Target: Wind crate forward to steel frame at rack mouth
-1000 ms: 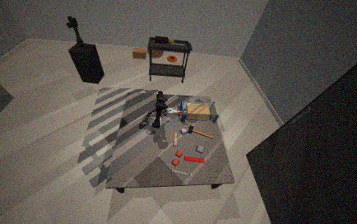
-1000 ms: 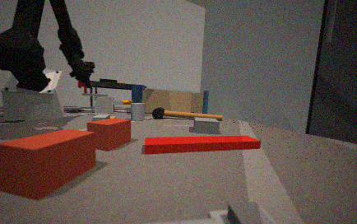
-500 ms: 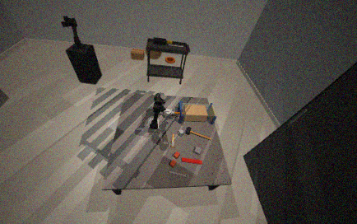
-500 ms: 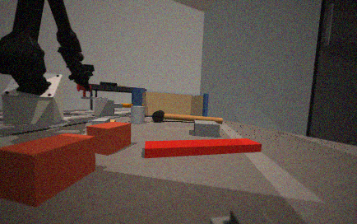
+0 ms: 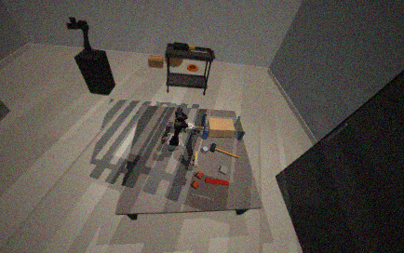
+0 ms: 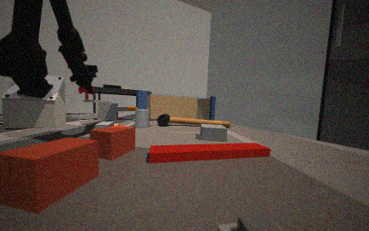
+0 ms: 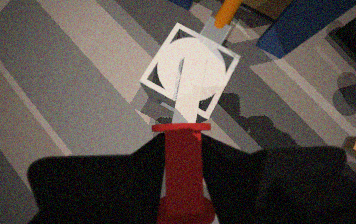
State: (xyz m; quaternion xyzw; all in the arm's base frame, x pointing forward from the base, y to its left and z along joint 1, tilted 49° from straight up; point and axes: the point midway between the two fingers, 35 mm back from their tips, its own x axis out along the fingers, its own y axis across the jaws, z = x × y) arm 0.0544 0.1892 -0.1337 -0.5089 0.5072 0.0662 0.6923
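Now: the winch handle 20 mm ahead of my gripper tip, 10 mm to the left of it and 30 mm below it. From my gripper tip the other things lie so: red knob: 20 mm behind, 10 mm to the right; grey winch: 60 mm ahead, 20 mm to the left, 100 mm below; blue frame: 230 mm ahead, 50 mm to the left, 30 mm below.
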